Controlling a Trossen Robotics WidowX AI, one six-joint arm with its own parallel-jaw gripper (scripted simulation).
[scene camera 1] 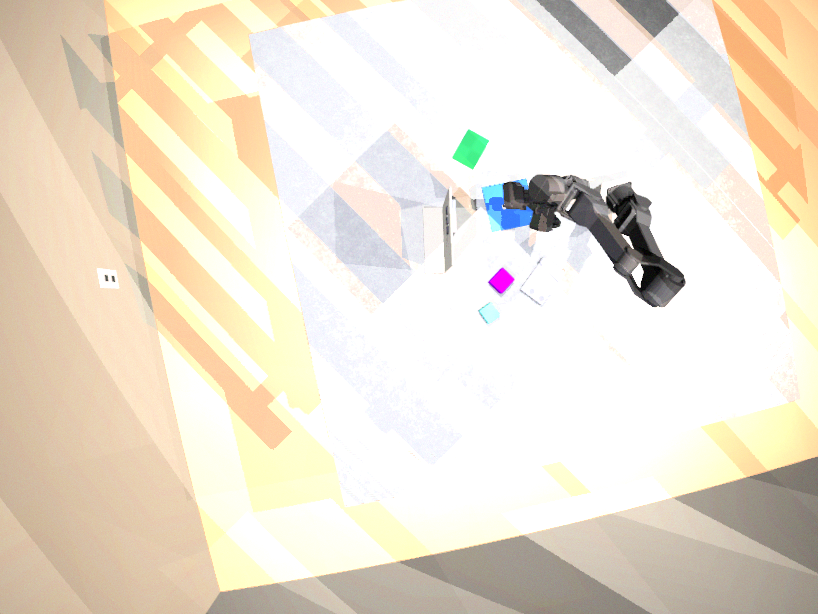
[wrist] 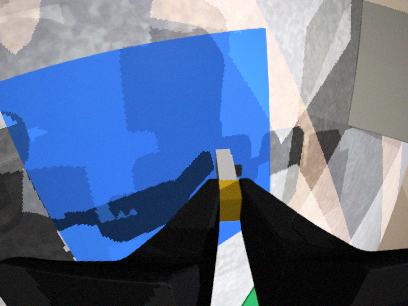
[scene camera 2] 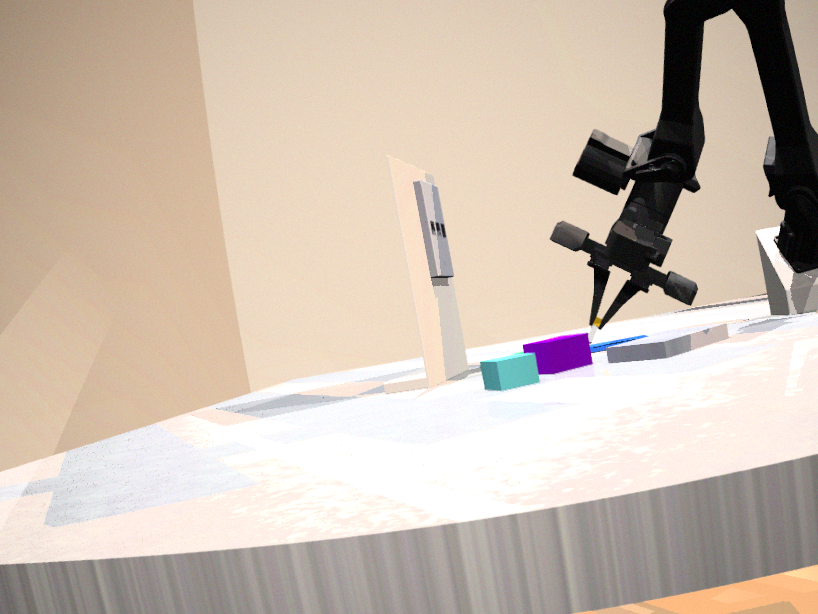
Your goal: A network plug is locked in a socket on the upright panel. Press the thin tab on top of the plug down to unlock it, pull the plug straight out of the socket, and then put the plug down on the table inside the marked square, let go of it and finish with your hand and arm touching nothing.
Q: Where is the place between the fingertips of my gripper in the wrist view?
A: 228,188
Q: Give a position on a cyan block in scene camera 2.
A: At 503,373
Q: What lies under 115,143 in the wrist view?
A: A blue marked square.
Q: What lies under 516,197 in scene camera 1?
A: My gripper.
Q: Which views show my gripper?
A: Scene camera 1, the wrist view and scene camera 2: all of them.
